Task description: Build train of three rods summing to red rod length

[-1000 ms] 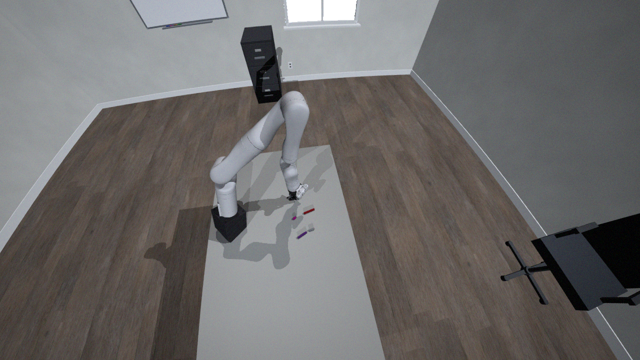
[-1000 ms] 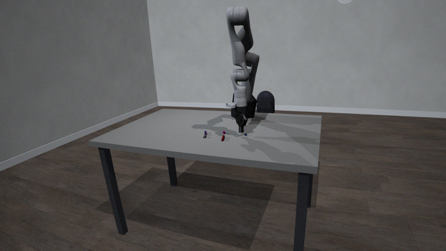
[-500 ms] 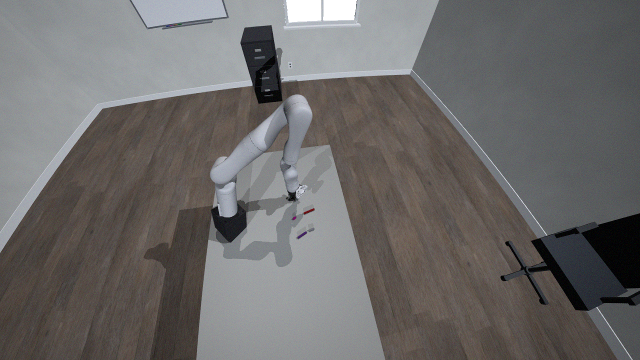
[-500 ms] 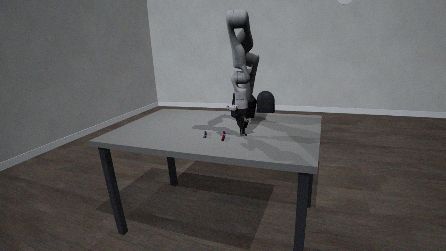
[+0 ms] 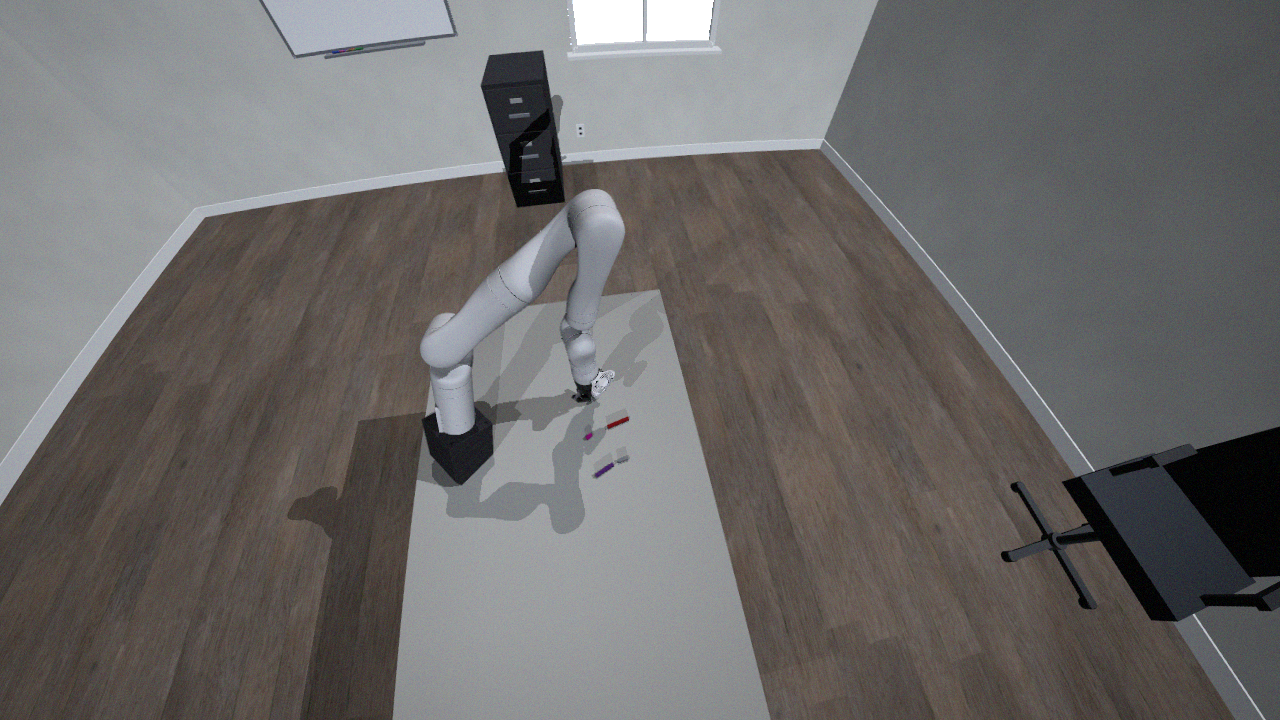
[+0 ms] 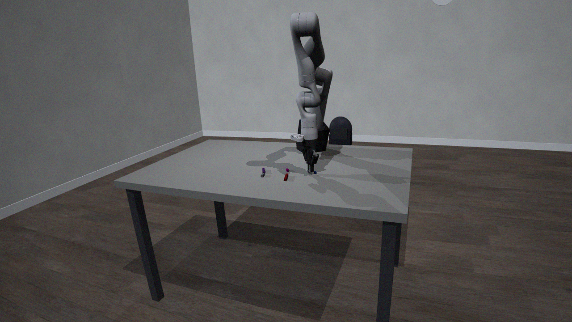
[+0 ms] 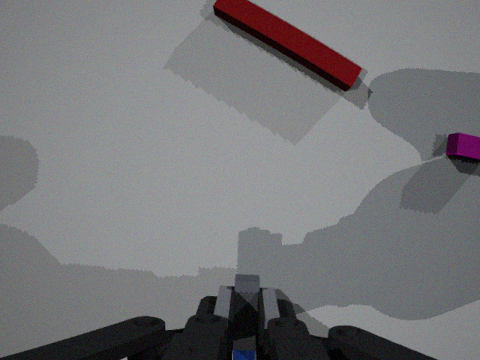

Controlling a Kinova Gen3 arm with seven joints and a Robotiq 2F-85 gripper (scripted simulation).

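Right now my hand is 10 mm past the blue rod, 20 mm to the right of it and 30 mm above it. Round my hand: grey rod (40 mm ahead, 220 mm to the right, 30 mm below); then red rod (60 mm ahead, 100 mm to the right, 30 mm below); then magenta rod (40 mm behind, 120 mm to the right, 30 mm below).
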